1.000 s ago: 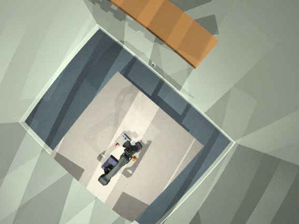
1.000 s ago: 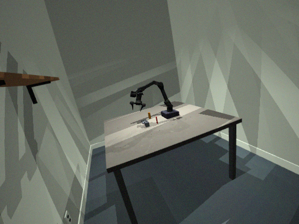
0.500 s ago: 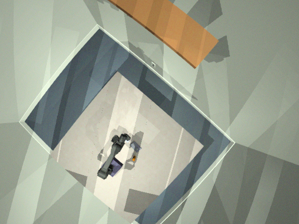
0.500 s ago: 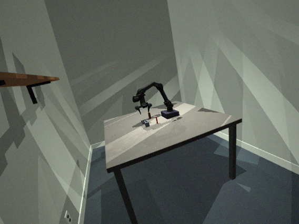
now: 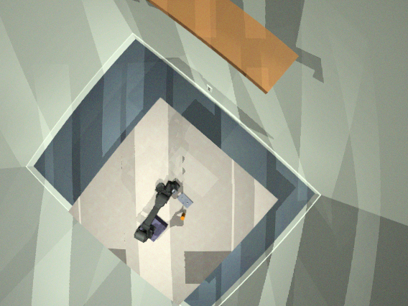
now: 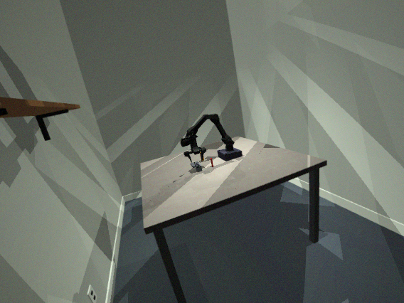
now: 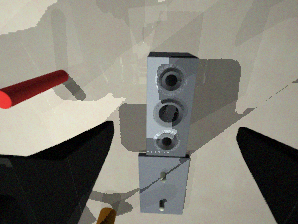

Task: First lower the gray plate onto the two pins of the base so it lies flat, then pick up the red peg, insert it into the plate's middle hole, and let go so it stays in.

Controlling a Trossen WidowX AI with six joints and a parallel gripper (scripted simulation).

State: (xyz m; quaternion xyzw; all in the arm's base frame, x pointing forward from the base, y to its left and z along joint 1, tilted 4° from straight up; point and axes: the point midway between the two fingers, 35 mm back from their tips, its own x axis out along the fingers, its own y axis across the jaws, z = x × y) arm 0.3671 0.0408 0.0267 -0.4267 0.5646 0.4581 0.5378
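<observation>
Now: the gray plate 40 mm below my gripper tip. From my gripper tip the other things lie so: red peg 120 mm behind, 40 mm to the left, 40 mm below; then orange object 200 mm to the right, 140 mm behind, 40 mm below.
</observation>
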